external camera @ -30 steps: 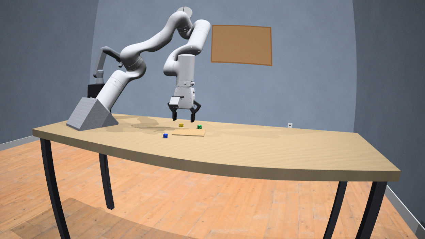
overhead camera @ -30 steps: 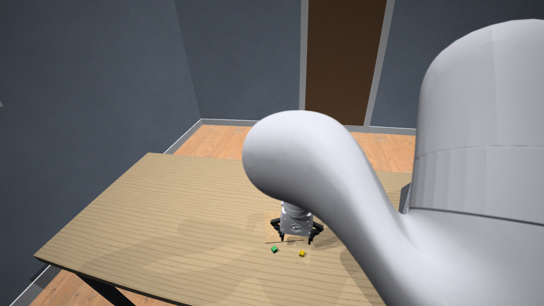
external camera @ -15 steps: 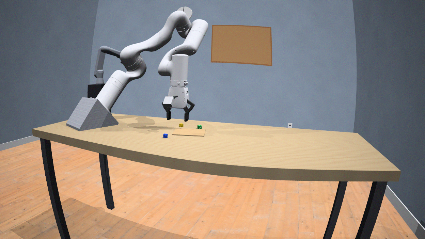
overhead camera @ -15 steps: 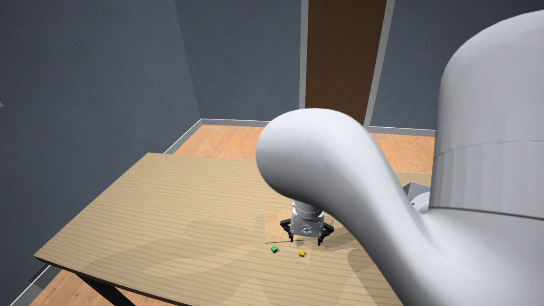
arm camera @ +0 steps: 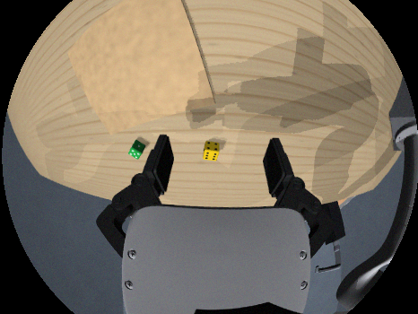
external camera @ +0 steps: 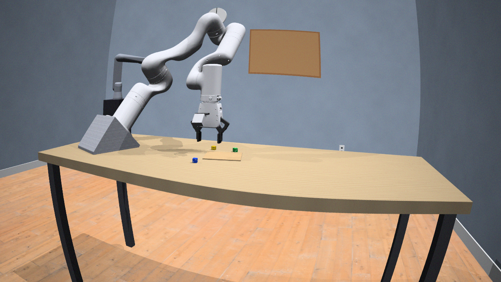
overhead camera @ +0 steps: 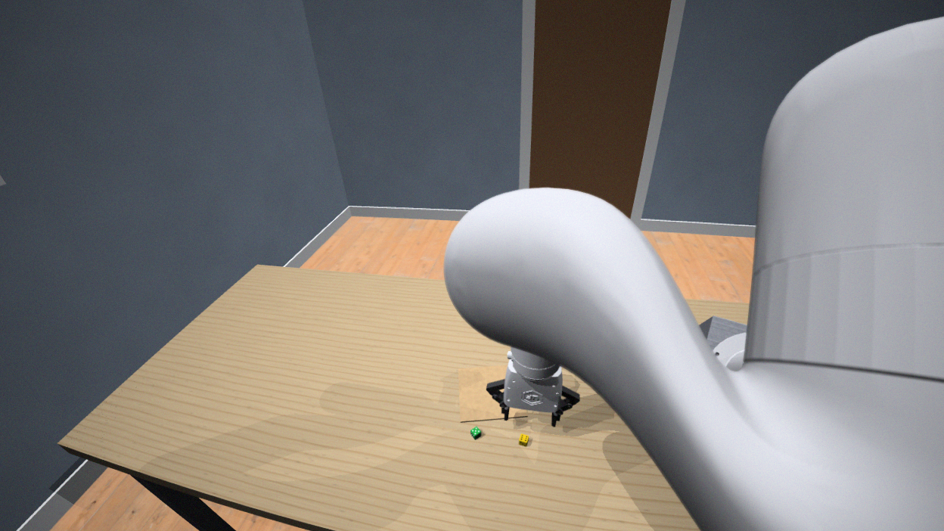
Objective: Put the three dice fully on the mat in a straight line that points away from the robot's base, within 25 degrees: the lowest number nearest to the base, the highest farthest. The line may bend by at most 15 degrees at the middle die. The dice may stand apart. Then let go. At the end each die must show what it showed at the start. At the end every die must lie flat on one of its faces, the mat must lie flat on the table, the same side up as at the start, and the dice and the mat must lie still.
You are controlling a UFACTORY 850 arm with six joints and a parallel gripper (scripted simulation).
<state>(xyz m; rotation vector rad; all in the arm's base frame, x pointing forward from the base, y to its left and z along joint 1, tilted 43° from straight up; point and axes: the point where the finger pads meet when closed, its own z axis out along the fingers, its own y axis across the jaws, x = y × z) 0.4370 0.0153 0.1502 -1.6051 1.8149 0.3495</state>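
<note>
Now: the yellow die 10 mm ahead of my hand, 30 mm to the left of it and 40 mm below it. Round my hand: blue die: 30 mm ahead, 220 mm to the right, 40 mm below; tan mat: 90 mm ahead, 80 mm to the right, 40 mm below; green die: 100 mm ahead, 30 mm to the left, 40 mm below.
</note>
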